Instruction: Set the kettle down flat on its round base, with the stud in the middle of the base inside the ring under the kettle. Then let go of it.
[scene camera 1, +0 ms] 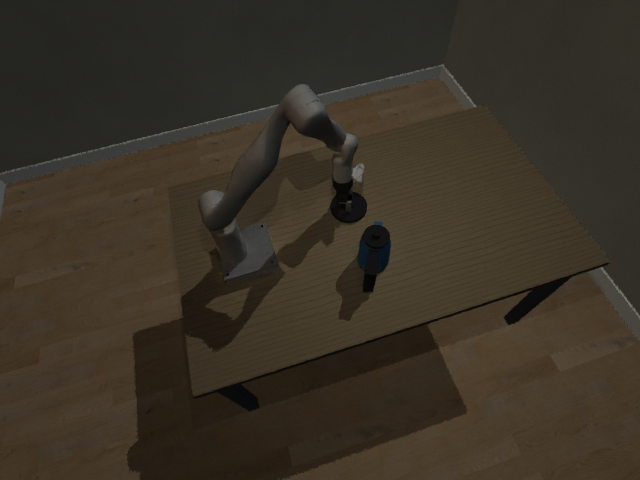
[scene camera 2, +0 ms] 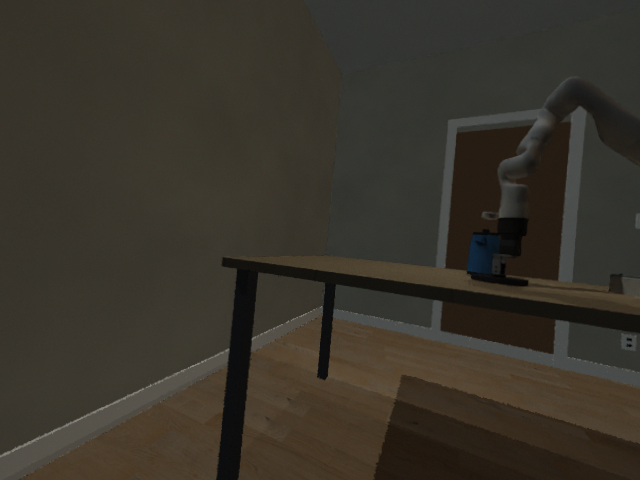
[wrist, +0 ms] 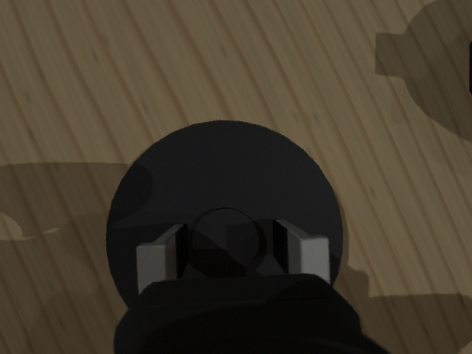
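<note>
The blue kettle (scene camera 1: pixel 381 256) (scene camera 2: pixel 480 255), with its black lid and handle, stands upright on the table, beside the round base and apart from it in scene camera 1. The black round base (scene camera 1: pixel 337 212) (scene camera 2: pixel 514 282) (wrist: pixel 225 160) lies flat. Its round stud (wrist: pixel 225 230) shows in its middle in the wrist view. My gripper (scene camera 1: pixel 348 206) (scene camera 2: pixel 499 266) (wrist: pixel 230 240) is open, low over the base, with one finger on each side of the stud; whether they touch the base cannot be told. It does not hold the kettle. The ring under the kettle is hidden.
The wooden table (scene camera 1: pixel 465 206) (scene camera 2: pixel 361 267) carries the arm's grey mounting plate (scene camera 1: pixel 261 248), left of the kettle and base in scene camera 1. The kettle's handle points toward the table's front edge there. Walls stand behind and to the right, and a brown door (scene camera 2: pixel 480 180) shows beyond the table.
</note>
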